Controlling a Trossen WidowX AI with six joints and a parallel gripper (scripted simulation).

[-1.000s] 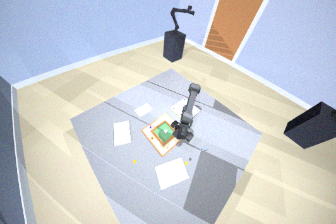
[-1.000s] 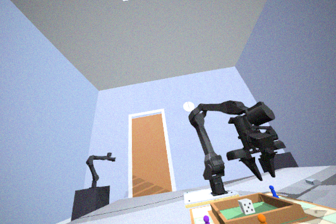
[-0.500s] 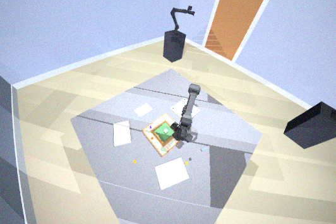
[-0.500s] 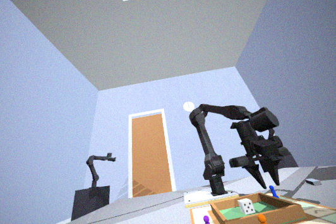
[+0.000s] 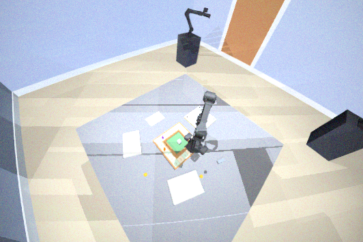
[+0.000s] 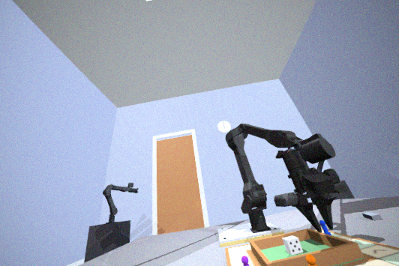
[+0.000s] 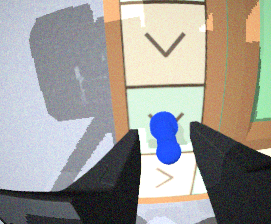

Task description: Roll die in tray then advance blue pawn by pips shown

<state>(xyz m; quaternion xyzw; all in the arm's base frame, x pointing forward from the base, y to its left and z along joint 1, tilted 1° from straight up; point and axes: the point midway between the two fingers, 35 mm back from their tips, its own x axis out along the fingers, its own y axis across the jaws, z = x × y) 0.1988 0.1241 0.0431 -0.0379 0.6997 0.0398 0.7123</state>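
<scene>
The white die is 110 mm to the right of my gripper tip and 60 mm ahead of it. From my gripper tip the other things lie so: purple pawn (220 mm to the right, 140 mm ahead); then orange pawn (190 mm ahead, 130 mm to the right); then blue pawn (right at my gripper tip).
</scene>
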